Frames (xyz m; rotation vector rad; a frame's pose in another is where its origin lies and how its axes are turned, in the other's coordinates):
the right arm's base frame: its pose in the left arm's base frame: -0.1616 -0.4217 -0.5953 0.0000 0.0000 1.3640
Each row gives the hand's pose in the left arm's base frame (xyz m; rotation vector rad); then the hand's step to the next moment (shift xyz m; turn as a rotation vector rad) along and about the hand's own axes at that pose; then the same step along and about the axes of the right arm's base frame.
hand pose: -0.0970 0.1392 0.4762 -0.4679 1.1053 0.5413
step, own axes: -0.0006 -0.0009 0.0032 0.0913 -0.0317 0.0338
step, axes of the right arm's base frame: 0.0016 -0.0023 0.0018 0.0268 -0.0711 -0.0687
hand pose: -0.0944 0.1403 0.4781 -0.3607 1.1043 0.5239
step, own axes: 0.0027 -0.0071 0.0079 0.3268 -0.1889 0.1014
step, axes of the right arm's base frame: 0.0011 -0.0109 0.0009 0.0308 -0.2967 -0.2525
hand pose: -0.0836 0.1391 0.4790 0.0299 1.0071 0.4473
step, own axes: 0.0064 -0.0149 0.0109 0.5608 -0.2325 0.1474
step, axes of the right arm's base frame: -0.0055 -0.0186 -0.0027 0.1186 -0.4405 -0.4268
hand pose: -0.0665 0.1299 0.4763 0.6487 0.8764 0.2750
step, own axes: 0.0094 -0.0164 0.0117 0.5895 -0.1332 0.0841
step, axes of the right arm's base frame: -0.0098 -0.0168 -0.0107 0.2272 -0.3888 -0.4118
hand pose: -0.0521 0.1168 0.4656 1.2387 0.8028 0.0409
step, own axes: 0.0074 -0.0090 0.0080 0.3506 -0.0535 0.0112
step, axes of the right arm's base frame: -0.0051 -0.0077 -0.0107 0.1730 -0.2111 -0.2267
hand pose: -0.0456 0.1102 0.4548 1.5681 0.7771 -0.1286
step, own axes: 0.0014 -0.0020 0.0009 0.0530 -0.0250 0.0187
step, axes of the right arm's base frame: -0.0003 -0.0004 -0.0026 0.0095 -0.0323 -0.0515
